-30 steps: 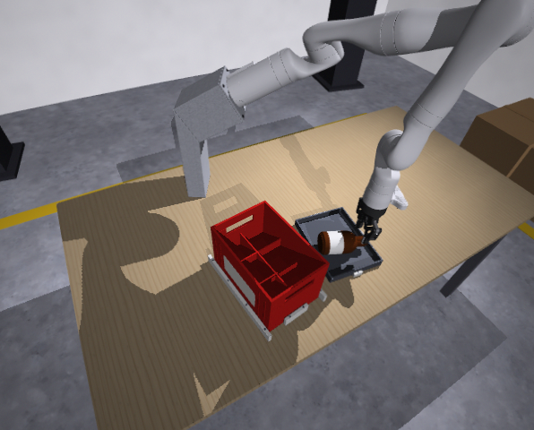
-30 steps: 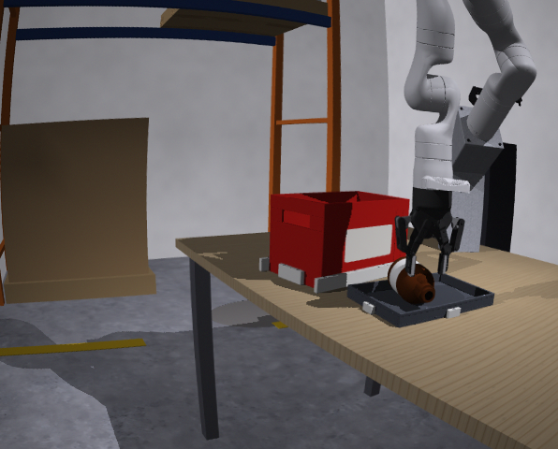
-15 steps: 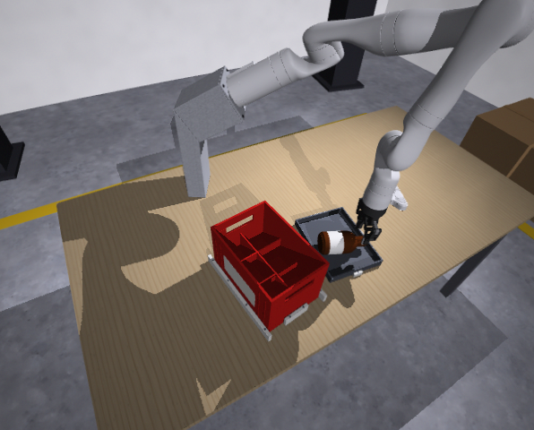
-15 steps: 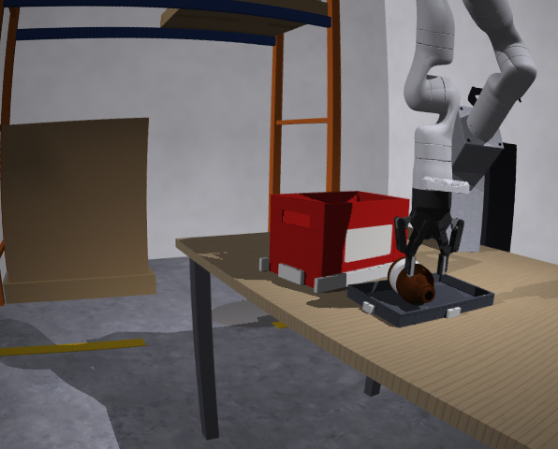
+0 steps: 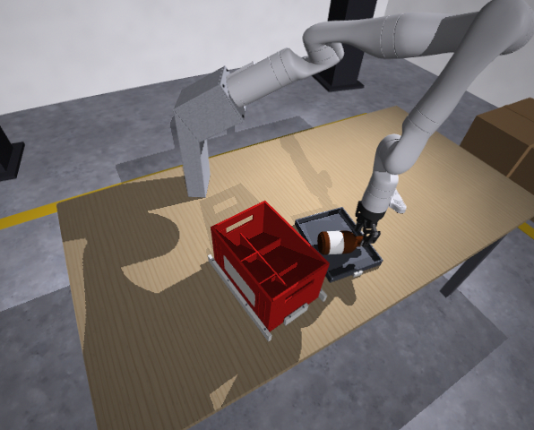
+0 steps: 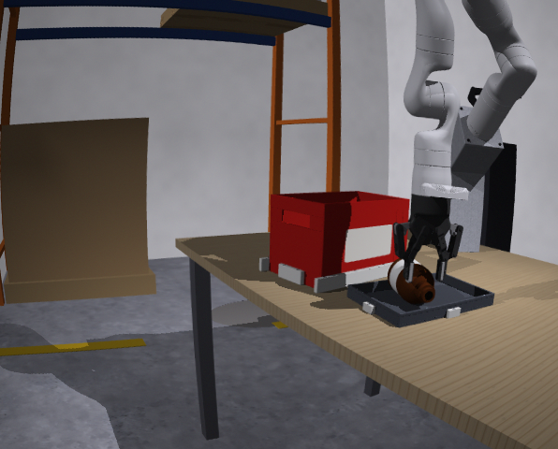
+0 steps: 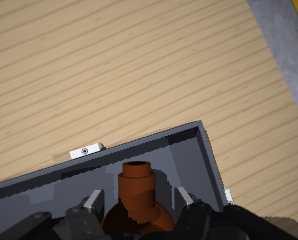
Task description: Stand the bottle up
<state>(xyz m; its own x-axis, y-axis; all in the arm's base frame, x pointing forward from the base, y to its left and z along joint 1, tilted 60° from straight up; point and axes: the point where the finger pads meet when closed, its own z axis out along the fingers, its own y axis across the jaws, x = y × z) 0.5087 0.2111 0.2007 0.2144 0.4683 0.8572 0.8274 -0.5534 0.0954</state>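
The brown bottle is 1 cm behind my hand, 5 cm to the right of it and 3 cm below it. Also, from my hand: dark grey tray (4 cm behind, 5 cm to the right, 6 cm below); red crate (1 cm ahead, 32 cm to the right, 1 cm above).
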